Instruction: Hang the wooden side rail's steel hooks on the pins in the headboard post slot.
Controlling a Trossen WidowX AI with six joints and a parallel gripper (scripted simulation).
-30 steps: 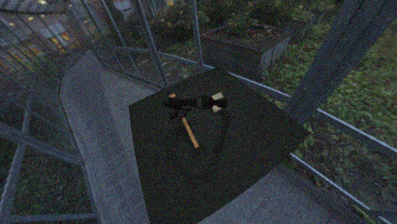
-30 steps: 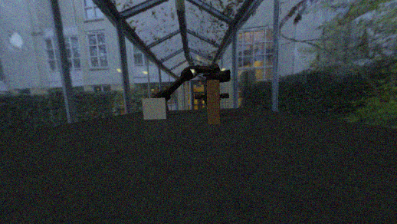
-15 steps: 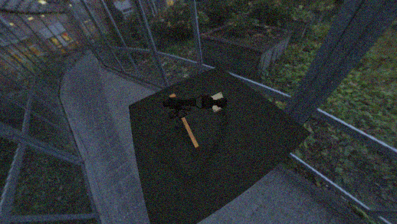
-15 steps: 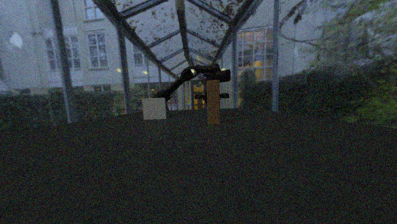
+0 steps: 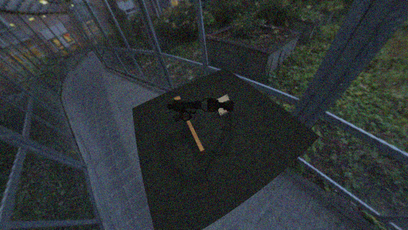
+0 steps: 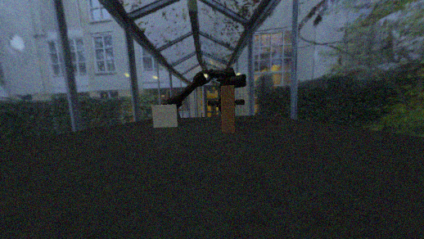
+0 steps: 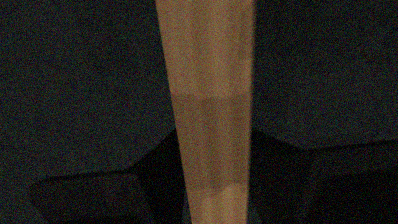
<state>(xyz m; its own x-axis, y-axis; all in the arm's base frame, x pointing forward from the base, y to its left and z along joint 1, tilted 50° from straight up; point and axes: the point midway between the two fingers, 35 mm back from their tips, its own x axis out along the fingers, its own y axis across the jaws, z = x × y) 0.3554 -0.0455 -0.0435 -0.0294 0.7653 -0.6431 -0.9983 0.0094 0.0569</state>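
The headboard post lies 150 mm to the right of my gripper tip and 40 mm above it.
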